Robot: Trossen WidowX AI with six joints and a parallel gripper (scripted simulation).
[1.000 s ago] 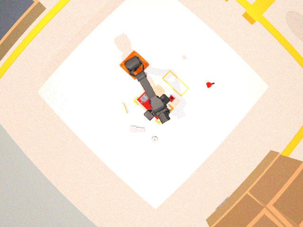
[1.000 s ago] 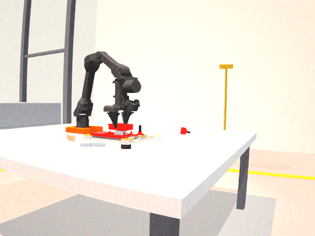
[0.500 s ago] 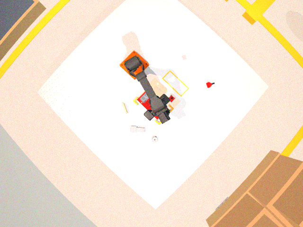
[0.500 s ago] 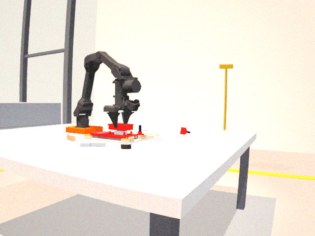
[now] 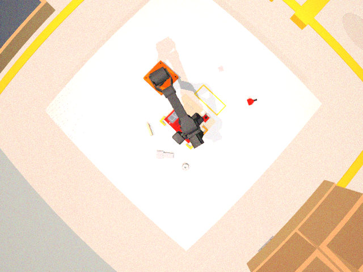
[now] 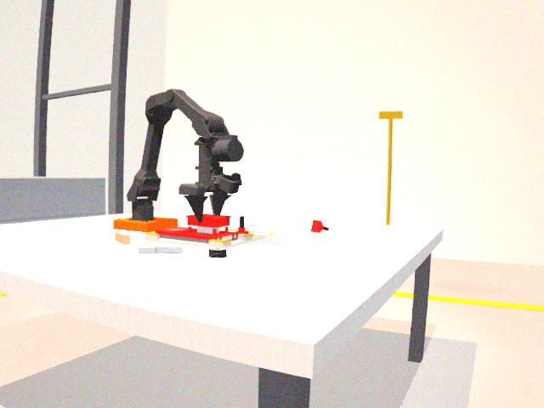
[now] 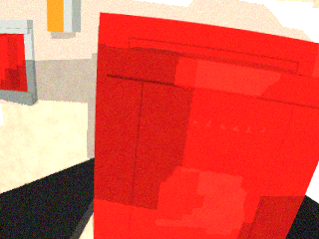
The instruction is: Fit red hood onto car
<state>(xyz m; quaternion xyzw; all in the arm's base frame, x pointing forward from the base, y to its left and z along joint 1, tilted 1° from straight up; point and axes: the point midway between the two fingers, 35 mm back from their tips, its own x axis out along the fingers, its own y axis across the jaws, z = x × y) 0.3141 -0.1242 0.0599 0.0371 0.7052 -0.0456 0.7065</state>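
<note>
The grey engine block lies 3 cm below my gripper tip. The rest, counted from my gripper tip: white block: 20 cm to the right, 5 cm below, 2 cm behind; tan bar: 18 cm behind, 14 cm to the right, 4 cm below; red hood: 1 cm above.
</note>
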